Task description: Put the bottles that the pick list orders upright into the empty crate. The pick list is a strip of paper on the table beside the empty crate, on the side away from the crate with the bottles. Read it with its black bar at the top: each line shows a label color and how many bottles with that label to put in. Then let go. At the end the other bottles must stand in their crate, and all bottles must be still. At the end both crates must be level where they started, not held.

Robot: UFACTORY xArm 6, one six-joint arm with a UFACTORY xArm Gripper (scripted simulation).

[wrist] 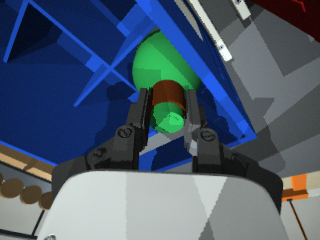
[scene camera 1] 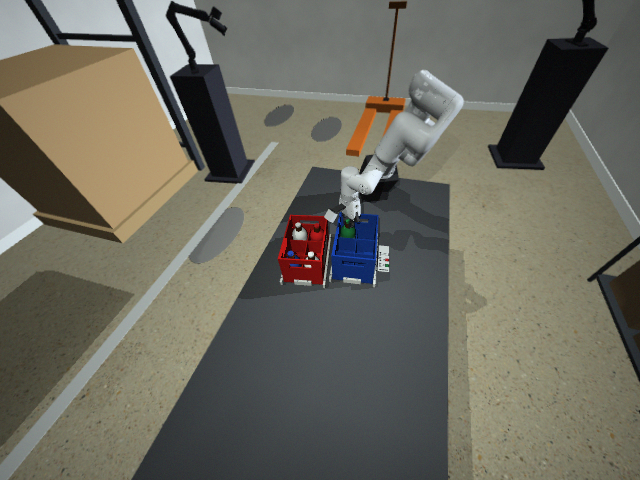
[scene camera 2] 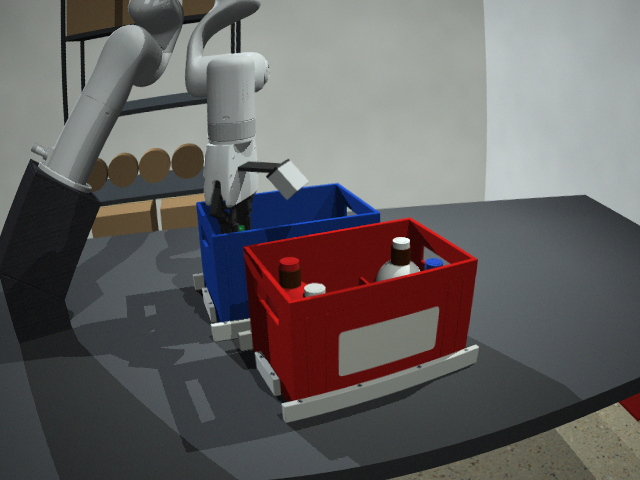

Labels:
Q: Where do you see a blue crate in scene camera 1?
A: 355, 258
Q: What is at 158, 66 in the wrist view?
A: A green-capped bottle.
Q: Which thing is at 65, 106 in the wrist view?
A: A blue crate.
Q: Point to a white-capped bottle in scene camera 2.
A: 399, 265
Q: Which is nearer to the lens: the red-capped bottle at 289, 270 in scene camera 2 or the blue crate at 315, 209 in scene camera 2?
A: The red-capped bottle.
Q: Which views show the blue crate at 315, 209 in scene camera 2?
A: The wrist view, scene camera 1 and scene camera 2: all of them.

